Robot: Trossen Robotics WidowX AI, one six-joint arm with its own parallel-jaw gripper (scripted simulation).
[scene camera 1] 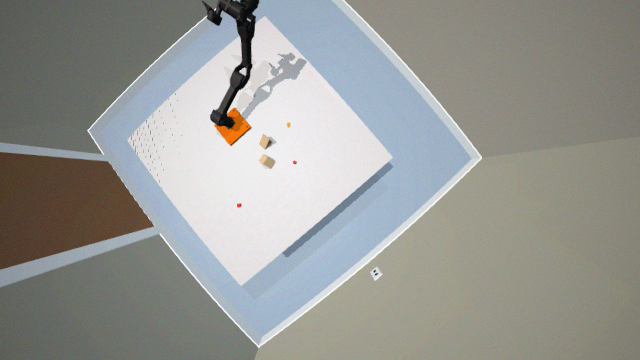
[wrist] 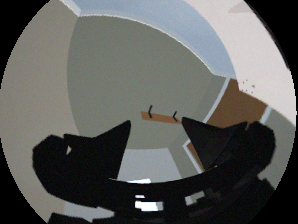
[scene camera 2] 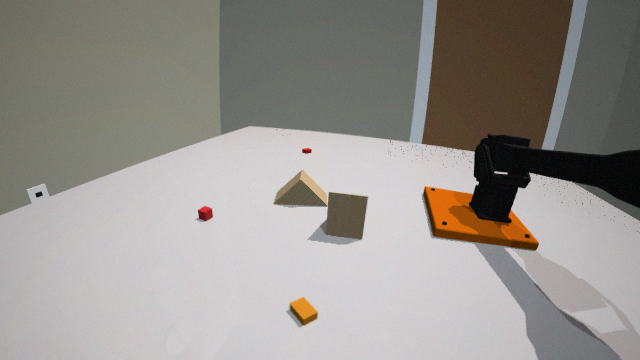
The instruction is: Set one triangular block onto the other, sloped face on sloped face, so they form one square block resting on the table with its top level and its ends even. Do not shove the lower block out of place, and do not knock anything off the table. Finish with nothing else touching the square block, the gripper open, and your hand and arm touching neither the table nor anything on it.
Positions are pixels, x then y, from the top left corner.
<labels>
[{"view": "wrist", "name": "my gripper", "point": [156, 121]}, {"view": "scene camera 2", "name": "block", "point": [346, 213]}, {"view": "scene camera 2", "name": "block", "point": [301, 190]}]
</labels>
